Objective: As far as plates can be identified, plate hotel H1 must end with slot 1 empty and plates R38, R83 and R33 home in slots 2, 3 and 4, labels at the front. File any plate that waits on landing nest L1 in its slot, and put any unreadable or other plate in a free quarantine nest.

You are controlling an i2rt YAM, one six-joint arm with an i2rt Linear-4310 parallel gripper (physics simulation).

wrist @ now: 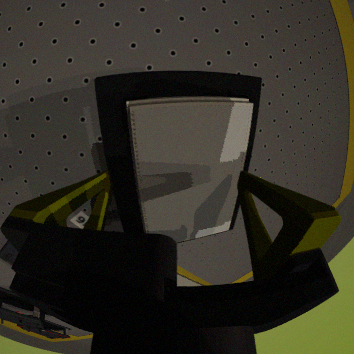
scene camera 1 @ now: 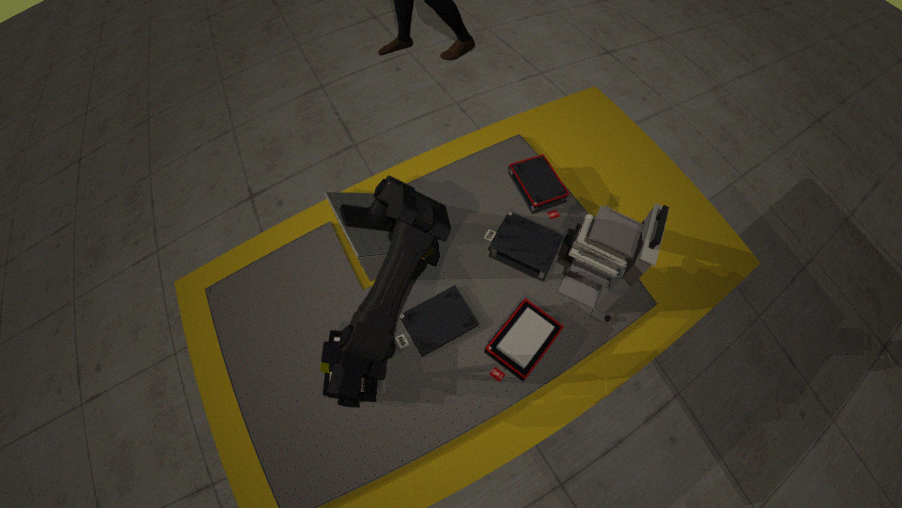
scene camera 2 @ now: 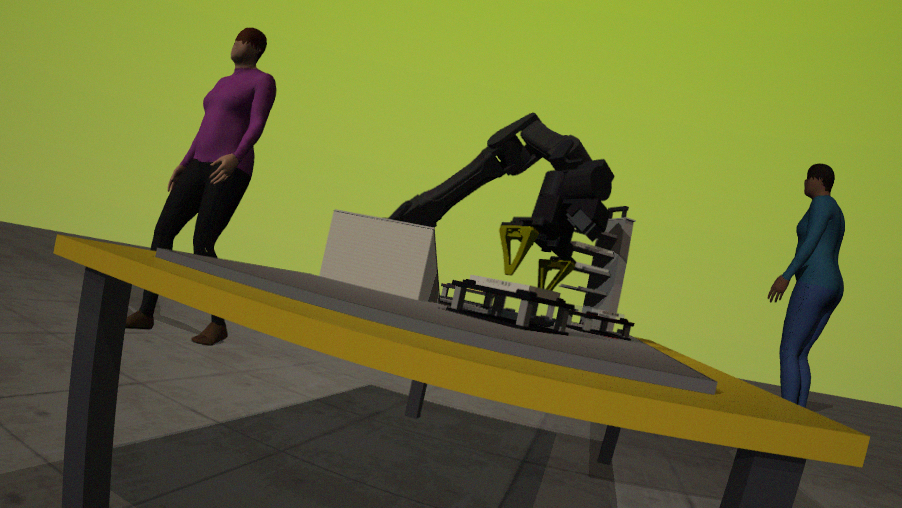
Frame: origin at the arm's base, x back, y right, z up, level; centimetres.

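Where they show: gripper, fingertip midpoint: (wrist: 174, 177); arm's base at its link origin: (scene camera 1: 375, 220) (scene camera 2: 388, 256).
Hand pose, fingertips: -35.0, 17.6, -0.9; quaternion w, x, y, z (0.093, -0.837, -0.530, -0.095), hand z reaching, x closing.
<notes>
Each offset is from my fingertips to the top centre of the thing, as dx, dy, dz. "pt": to the spot under its first point.
My gripper (scene camera 2: 527, 280) (wrist: 174, 177) is open, its yellow fingers on either side of a pale plate {+1.5, +1.0, +0.2} (scene camera 2: 514, 287) (wrist: 187, 135). The fingertips are close to the plate's height; contact cannot be told. The plate lies flat on a black raised nest (scene camera 2: 545, 323) (wrist: 116, 150); print on its edge in scene camera 2 is too small to read. In scene camera 1 the arm hides this plate. The plate hotel (scene camera 1: 653, 233) (scene camera 2: 621, 265) has pale shelves; its slot numbers and contents cannot be told. Another pale plate {-8.6, -40.5, -0.8} (scene camera 1: 525, 337) lies on the red-edged nest {pt -7.5, -32.1, -1.8} (scene camera 1: 492, 347) tagged QR1.
A second red-edged nest {+31.5, -66.3, -1.6} (scene camera 1: 539, 181) stands at the far edge. Two dark nests {pt +13.4, -52.0, -0.2} (scene camera 1: 527, 242) {pt +4.7, -23.5, -5.0} (scene camera 1: 439, 320) with white tags stand between the arm and the hotel. The pale base box (scene camera 2: 378, 255) is beside the arm. People stand beyond the yellow table edge (scene camera 2: 403, 359).
</notes>
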